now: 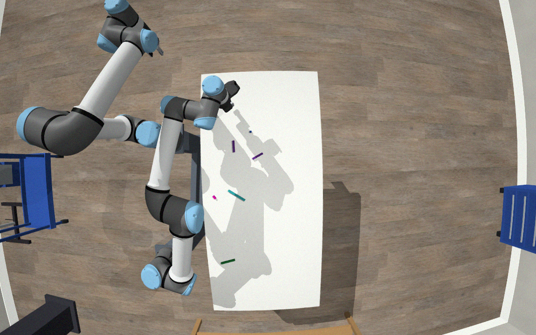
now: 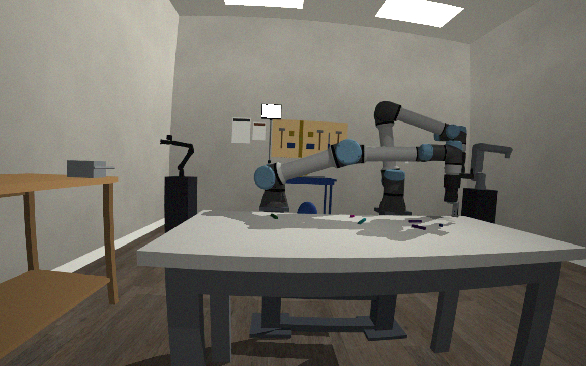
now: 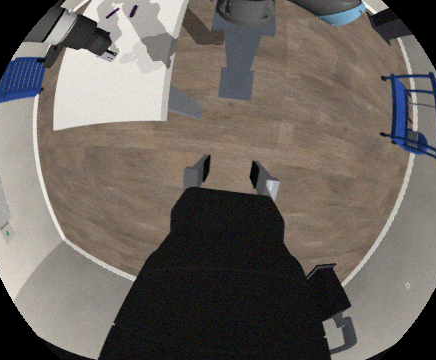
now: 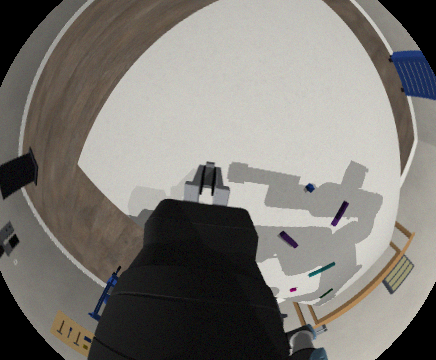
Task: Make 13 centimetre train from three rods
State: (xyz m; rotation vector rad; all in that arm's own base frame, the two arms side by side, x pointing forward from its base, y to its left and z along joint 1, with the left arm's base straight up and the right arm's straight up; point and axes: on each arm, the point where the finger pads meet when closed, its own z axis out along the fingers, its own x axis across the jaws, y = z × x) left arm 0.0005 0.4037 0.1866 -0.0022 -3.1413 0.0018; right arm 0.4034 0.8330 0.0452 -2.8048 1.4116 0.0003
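Observation:
The magenta rod lies 48 cm to the right of my right hand, 7 cm behind it and 4 cm below it. Round my right hand: blue rod 13 cm to the right, 11 cm ahead, 4 cm below; then grey rod 2 cm below; then turquoise rod 46 cm to the right, 5 cm ahead, 4 cm below.

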